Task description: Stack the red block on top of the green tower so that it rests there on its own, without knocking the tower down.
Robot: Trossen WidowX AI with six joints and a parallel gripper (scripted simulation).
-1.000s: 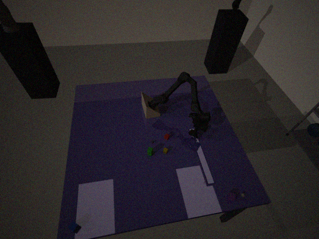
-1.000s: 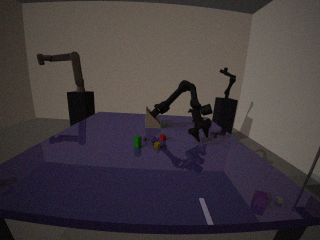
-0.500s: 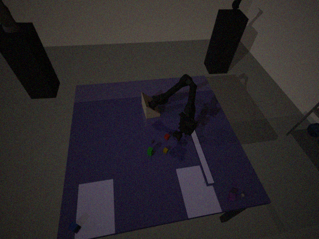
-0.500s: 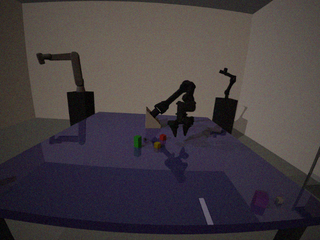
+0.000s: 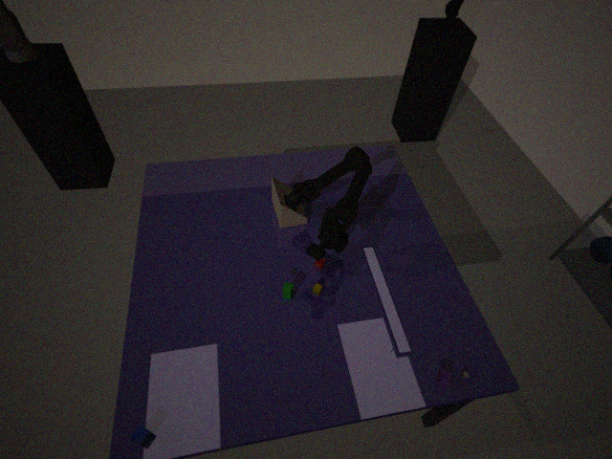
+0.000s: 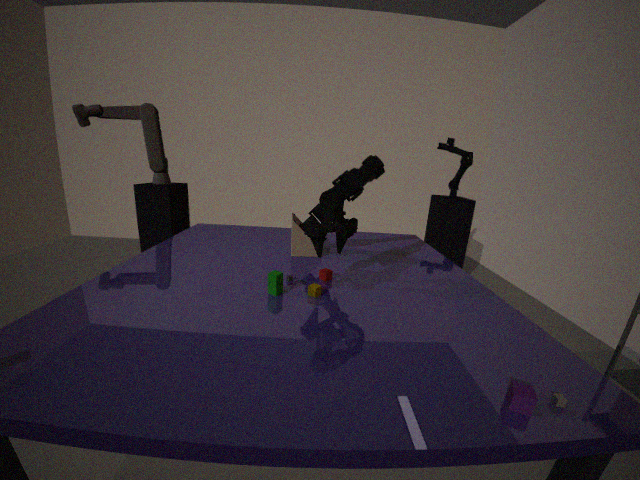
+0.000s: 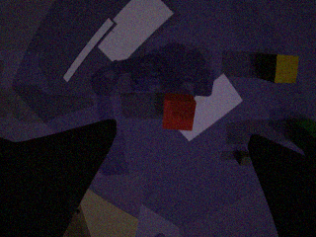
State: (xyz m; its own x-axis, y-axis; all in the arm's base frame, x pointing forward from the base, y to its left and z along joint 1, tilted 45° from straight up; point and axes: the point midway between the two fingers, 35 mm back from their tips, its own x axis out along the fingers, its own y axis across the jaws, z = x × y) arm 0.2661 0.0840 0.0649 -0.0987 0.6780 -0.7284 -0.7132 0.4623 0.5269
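My gripper tip is 70 mm above the red block, 10 mm to the left of it and 10 mm past it. From my gripper tip the other things lie so: magenta block (490 mm ahead, 330 mm to the left, 70 mm below); then yellow block (110 mm ahead, 70 mm below, 40 mm to the right).
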